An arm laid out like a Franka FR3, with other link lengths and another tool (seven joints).
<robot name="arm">
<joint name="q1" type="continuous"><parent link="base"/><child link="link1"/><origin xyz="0 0 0.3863"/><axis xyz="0 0 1"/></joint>
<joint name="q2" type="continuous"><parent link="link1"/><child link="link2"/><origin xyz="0 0 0"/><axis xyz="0 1 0"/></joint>
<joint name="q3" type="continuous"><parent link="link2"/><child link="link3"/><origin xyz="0 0 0.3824"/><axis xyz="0 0 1"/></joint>
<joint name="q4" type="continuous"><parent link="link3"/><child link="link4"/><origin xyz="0.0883 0 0"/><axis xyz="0 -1 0"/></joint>
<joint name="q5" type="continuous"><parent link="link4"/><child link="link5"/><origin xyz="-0.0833 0 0.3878"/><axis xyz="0 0 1"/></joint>
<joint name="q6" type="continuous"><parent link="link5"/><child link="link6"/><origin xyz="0 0 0"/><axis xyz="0 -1 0"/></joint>
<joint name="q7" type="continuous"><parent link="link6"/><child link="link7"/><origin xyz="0.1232 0 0"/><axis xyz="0 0 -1"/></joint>
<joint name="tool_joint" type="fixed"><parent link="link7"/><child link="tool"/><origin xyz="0.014 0.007 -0.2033" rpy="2.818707 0 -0.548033"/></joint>
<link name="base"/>
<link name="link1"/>
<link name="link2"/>
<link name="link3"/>
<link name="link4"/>
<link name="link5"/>
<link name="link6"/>
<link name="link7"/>
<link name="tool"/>
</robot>
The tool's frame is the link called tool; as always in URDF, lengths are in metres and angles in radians. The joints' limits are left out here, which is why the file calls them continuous.
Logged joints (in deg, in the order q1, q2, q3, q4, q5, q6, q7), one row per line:
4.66 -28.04 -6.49 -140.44 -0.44 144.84 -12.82
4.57 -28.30 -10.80 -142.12 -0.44 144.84 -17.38
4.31 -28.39 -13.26 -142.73 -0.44 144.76 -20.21
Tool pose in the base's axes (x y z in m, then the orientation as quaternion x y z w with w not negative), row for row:
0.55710 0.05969 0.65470 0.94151 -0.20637 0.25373 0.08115
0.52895 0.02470 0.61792 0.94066 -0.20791 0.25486 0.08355
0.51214 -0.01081 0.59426 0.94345 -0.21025 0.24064 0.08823
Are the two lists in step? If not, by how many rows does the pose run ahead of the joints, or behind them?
The pose runs 2 rows behind the joints: the pose in row i belongs to the joints in row i - 2.
